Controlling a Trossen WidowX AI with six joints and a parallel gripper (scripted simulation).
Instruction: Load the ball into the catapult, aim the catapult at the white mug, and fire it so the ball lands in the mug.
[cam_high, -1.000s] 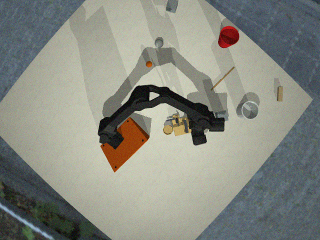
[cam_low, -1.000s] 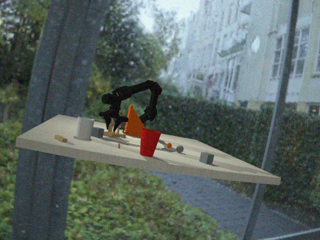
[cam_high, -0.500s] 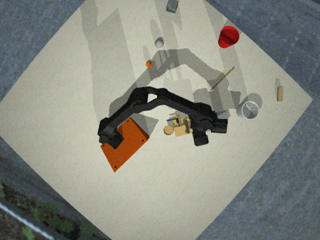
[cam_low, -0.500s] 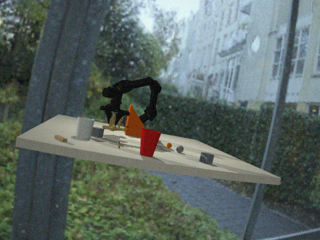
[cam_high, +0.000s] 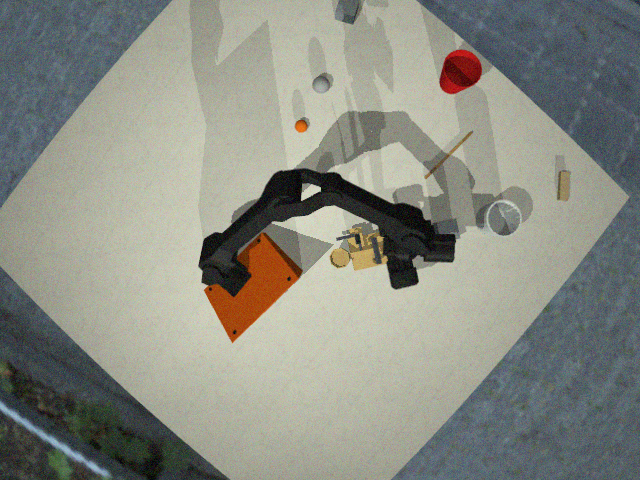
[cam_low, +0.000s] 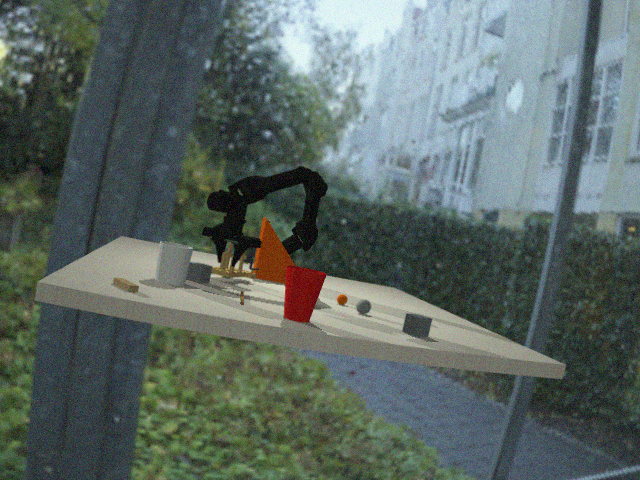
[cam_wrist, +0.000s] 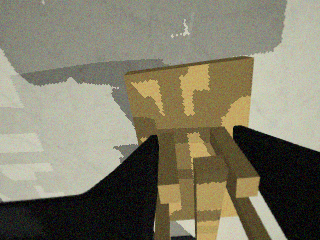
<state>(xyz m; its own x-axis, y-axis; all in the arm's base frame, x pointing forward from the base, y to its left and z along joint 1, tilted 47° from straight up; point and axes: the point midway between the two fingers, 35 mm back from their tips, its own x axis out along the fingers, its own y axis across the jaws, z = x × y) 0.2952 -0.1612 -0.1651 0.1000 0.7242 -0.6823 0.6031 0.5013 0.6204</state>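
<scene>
Now: gripper tip 9 cm short of the orange ball, 36 cm to the right of it and 3 cm above it. Also, from my gripper tip: wooden catapult (5 cm behind, 6 cm to the left, 2 cm above); then white mug (22 cm ahead, 16 cm to the right, 2 cm below); then thin wooden stick (28 cm ahead, 3 cm to the left, 4 cm below).
</scene>
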